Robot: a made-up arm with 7 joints. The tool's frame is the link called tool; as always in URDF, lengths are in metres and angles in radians. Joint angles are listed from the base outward.
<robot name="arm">
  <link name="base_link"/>
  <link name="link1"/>
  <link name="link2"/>
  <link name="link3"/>
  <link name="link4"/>
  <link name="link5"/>
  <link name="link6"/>
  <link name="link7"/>
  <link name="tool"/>
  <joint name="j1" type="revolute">
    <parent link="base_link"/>
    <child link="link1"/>
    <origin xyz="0 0 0.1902"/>
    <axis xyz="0 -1 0"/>
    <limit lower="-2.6" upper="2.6"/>
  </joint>
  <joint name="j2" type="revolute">
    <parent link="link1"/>
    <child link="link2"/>
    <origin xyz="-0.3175 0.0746 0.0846"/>
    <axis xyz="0 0 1"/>
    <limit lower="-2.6" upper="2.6"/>
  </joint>
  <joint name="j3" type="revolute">
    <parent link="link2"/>
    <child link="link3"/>
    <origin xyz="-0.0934 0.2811 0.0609"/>
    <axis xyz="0 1 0"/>
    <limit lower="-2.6" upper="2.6"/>
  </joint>
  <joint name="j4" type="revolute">
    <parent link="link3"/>
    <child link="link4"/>
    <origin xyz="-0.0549 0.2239 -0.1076"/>
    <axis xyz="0 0 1"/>
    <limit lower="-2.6" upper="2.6"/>
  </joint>
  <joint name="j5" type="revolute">
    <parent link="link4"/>
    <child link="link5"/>
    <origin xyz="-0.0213 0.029 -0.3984"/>
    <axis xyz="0 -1 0"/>
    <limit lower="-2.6" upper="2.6"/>
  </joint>
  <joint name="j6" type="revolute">
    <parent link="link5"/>
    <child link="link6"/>
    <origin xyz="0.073 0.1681 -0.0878"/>
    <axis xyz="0 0 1"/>
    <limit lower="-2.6" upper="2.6"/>
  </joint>
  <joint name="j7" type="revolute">
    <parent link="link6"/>
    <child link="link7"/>
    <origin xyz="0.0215 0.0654 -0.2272"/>
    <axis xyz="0 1 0"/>
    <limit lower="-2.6" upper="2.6"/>
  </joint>
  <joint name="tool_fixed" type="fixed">
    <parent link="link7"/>
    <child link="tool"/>
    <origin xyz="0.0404 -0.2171 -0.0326"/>
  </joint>
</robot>
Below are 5 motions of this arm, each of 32 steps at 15 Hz.
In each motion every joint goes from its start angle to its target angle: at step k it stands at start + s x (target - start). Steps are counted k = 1, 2, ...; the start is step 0. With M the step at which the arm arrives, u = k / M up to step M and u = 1 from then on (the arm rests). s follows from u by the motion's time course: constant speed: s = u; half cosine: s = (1 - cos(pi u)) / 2; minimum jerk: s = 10 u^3 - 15 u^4 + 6 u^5.
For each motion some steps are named. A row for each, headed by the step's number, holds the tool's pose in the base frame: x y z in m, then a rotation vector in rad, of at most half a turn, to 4 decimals.
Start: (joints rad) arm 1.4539 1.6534 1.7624 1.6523 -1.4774 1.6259 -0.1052
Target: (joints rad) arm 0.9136 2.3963 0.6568 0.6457 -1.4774 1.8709 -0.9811
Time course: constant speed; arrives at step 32
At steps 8, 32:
8: -0.5325 -0.8293 0.0149 -0.0629 2.8990 -0.2221
32: 0.0923 -0.9696 0.0833 -0.8594 2.2068 0.6335

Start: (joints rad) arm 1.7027 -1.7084 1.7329 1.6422 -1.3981 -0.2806 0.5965
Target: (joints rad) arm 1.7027 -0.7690 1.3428 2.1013 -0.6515 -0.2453 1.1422
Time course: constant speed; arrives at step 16
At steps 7, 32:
7: -0.1033 0.9199 -0.1853 -0.6210 0.2199 1.2335
32: 0.1473 0.9130 -0.5465 -1.1554 0.3109 1.0563

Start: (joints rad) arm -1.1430 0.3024 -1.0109 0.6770 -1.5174 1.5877 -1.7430
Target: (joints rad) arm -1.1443 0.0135 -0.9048 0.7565 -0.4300 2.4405 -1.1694
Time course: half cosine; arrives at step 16
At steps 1, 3, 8, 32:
1: -0.6289 0.6682 0.0949 1.8549 0.5406 0.5123
3: -0.6265 0.6859 0.0753 1.9267 0.5400 0.5778
8: -0.5992 0.7685 -0.0117 2.2458 0.5115 1.0852
32: -0.5511 0.8202 -0.0860 2.3188 0.4225 1.9755

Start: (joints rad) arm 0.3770 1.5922 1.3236 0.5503 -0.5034 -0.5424 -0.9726
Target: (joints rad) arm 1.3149 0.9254 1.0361 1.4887 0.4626 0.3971 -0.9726
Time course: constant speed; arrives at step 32
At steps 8, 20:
8: -0.7696 -0.7384 -0.3909 -0.5525 0.2426 1.5734
20: -0.5908 -0.4291 -0.9256 0.0998 0.0221 1.7807

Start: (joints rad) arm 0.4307 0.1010 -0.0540 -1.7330 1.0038 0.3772 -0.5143
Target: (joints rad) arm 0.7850 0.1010 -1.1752 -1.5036 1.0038 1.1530 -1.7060
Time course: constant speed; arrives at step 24
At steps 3, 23, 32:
3: -0.1398 0.2123 -0.2720 -1.0106 -1.6104 -1.1764
23: -0.0238 0.2952 0.2745 1.0637 2.2269 0.5508
32: -0.0418 0.2990 0.2969 1.0463 2.1468 0.5039

